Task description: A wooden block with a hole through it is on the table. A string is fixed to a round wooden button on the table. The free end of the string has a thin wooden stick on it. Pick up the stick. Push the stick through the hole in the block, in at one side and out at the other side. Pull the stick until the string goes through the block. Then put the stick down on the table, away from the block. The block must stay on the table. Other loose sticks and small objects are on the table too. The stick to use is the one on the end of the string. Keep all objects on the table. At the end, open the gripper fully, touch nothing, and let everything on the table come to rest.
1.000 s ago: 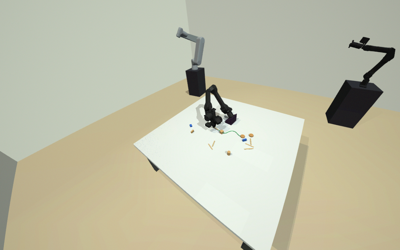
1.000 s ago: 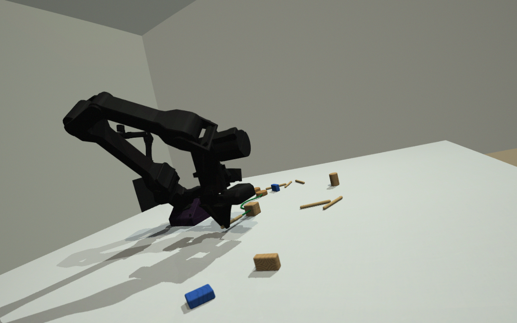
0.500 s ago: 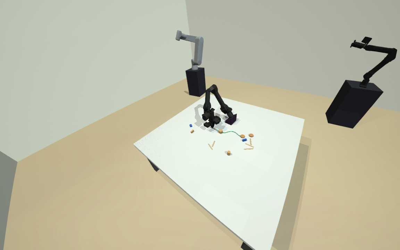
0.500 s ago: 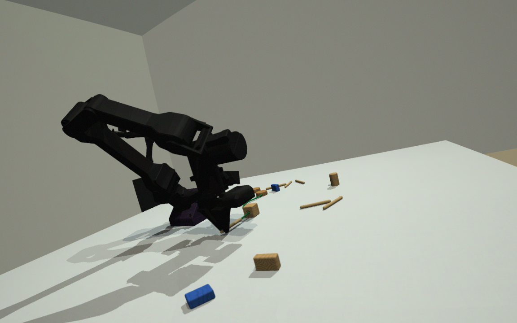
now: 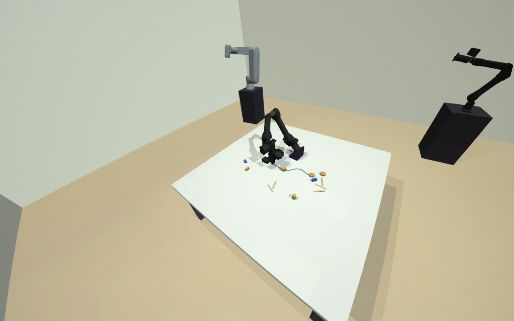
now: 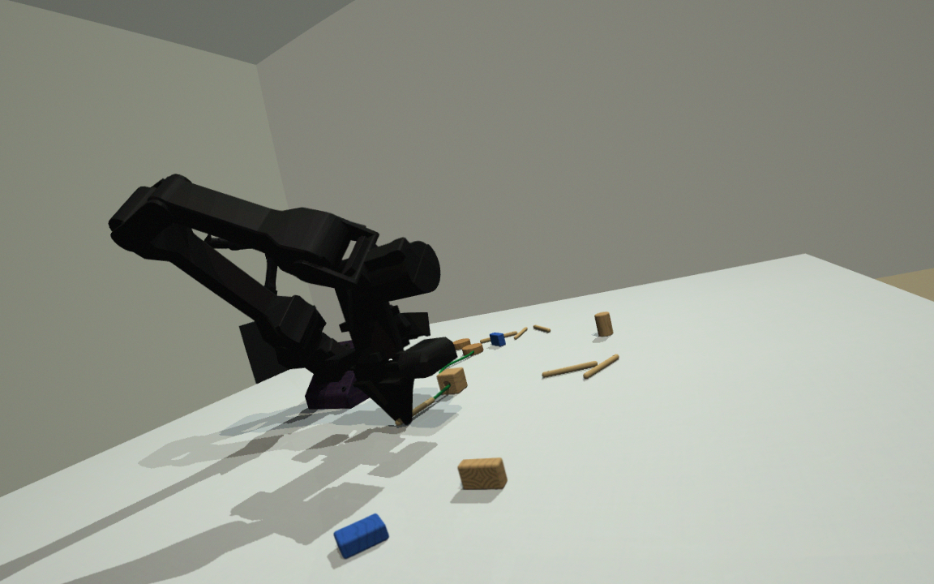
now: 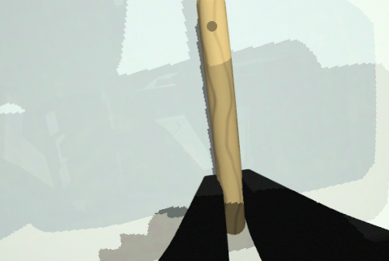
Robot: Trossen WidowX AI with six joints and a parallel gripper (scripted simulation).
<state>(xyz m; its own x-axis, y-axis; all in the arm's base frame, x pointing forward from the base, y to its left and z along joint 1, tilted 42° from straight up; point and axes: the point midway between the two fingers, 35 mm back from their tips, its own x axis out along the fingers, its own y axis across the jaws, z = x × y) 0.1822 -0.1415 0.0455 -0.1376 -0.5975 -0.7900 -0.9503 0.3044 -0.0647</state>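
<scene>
The thin wooden stick lies 1 cm ahead of my gripper tip, 4 cm to the left of it and 1 cm above it. The rest, counted from my gripper tip: wooden cylinder: 24 cm ahead, 28 cm to the left, 2 cm above; small wooden cube: 3 cm ahead, 11 cm to the left, 2 cm above.
</scene>
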